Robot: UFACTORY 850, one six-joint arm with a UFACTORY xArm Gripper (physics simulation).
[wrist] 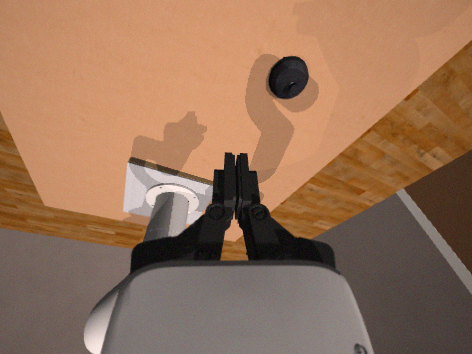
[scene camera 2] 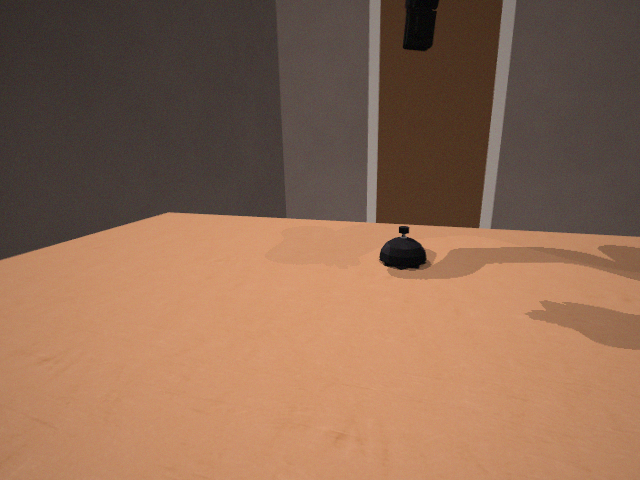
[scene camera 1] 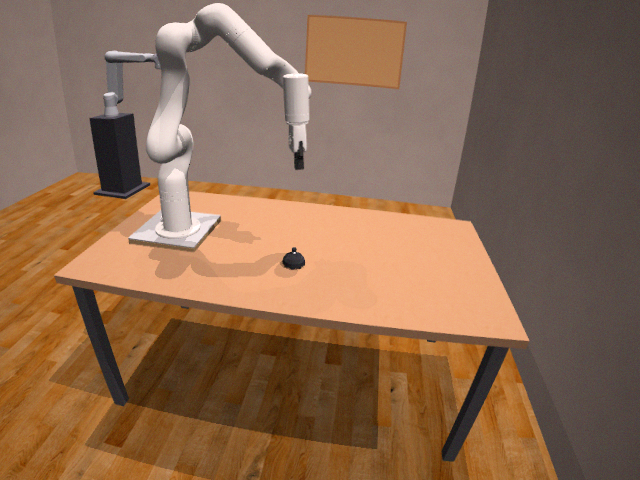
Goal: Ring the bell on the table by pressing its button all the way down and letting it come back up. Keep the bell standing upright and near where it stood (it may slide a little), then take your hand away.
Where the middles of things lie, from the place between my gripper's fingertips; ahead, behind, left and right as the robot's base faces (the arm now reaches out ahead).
Scene:
Now: hand 2 cm short of the black dome bell (scene camera 2: 401, 252), 13 cm to the left of it and 29 cm above it.

